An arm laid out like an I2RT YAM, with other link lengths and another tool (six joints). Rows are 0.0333 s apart.
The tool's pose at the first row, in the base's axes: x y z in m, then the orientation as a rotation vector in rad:
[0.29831, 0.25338, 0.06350, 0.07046, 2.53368, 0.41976]
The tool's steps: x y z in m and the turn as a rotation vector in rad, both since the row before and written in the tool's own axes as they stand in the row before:
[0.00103, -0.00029, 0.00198, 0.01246, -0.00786, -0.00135]
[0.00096, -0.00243, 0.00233, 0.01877, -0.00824, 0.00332]
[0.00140, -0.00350, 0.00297, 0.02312, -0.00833, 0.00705]
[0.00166, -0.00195, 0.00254, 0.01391, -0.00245, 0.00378]
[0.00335, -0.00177, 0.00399, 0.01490, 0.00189, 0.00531]
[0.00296, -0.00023, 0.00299, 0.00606, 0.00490, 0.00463]
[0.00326, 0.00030, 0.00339, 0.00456, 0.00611, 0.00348]
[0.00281, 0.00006, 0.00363, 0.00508, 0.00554, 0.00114]
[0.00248, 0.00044, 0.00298, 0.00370, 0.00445, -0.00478]
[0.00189, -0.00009, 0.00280, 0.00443, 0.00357, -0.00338]
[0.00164, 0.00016, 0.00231, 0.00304, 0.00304, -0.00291]
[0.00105, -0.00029, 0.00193, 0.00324, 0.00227, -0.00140]
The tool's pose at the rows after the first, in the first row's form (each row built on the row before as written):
[0.29853, 0.25380, 0.06130, 0.07497, 2.52864, 0.40244]
[0.29909, 0.25224, 0.05821, 0.08785, 2.52473, 0.37901]
[0.29965, 0.24983, 0.05410, 0.10708, 2.52154, 0.35161]
[0.29971, 0.24878, 0.05065, 0.11766, 2.52197, 0.33530]
[0.29919, 0.24845, 0.04518, 0.12995, 2.52680, 0.31893]
[0.29843, 0.24930, 0.04112, 0.13756, 2.53284, 0.31382]
[0.29764, 0.25079, 0.03672, 0.14300, 2.53976, 0.31031]
[0.29732, 0.25201, 0.03231, 0.14573, 2.54620, 0.30512]
[0.29691, 0.25341, 0.02869, 0.14050, 2.55128, 0.29922]
[0.29685, 0.25414, 0.02539, 0.13743, 2.55561, 0.29279]
[0.29673, 0.25497, 0.02268, 0.13450, 2.55916, 0.28822]
[0.29688, 0.25519, 0.02048, 0.13366, 2.56197, 0.28386]

